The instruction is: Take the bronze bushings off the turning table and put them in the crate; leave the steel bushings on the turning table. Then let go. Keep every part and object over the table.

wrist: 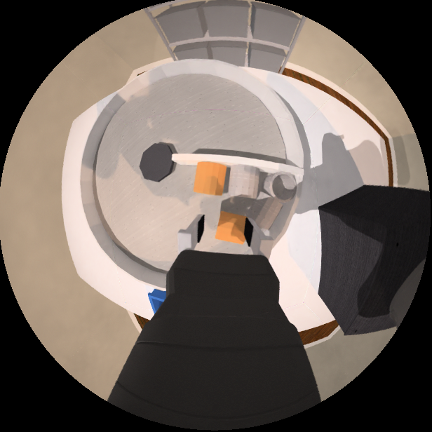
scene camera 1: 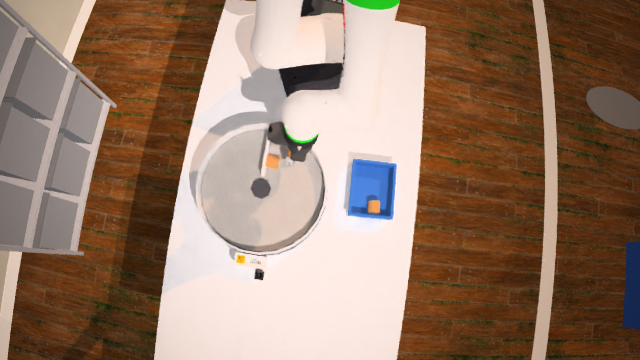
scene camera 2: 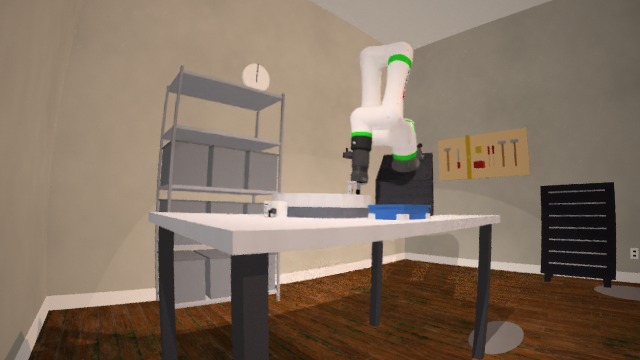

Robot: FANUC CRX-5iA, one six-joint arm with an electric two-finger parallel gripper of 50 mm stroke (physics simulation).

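Frame: origin at the arm's base, x right, y up, z back, level; centimetres.
Seen in the pictures: gripper, fingertip midpoint: (scene camera 1: pixel 290 155); arm's base, link origin: (scene camera 2: pixel 405 165).
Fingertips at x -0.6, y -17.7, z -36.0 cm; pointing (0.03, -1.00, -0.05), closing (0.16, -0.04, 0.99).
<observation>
Pixels of each thing's top centre, then the offset from my fingertips to it. "*": a spot on its surface instead.
- blue crate, top centre: (scene camera 1: pixel 373 188) (scene camera 2: pixel 400 204) dx -28.7, dy -3.5, dz -2.5 cm
- dark hub, top centre: (scene camera 1: pixel 261 188) dx +6.2, dy -2.4, dz -12.6 cm
- small labelled box, surface spot: (scene camera 1: pixel 252 260) * dx +2.3, dy -2.6, dz -35.4 cm
My gripper (scene camera 1: pixel 289 161) (scene camera 2: pixel 354 189) (wrist: pixel 224 224) is open, low over the turning table (scene camera 1: pixel 230 220) (scene camera 2: pixel 325 201) (wrist: pixel 140 215). In the wrist view a bronze bushing (wrist: pixel 231 227) shows between the open fingertips, closer to the right one. Another bronze bushing (scene camera 1: pixel 272 161) (wrist: pixel 210 178) lies against the white bar. Beside it are a steel bushing (wrist: pixel 244 181), an upright steel bushing (wrist: pixel 281 186) near the rim, and a steel bushing (wrist: pixel 269 214) lying behind the right finger, partly hidden. A bronze bushing (scene camera 1: pixel 374 206) is in the blue crate (scene camera 1: pixel 375 161) (scene camera 2: pixel 400 212) (wrist: pixel 156 300).
The white bar (wrist: pixel 235 161) runs from the dark hub (scene camera 1: pixel 260 188) (wrist: pixel 157 162) to the turning table's rim. A small labelled box (scene camera 1: pixel 252 260) (scene camera 2: pixel 276 208) stands at the rim. The crate is right of the turning table in scene camera 1, near the table edge.
</observation>
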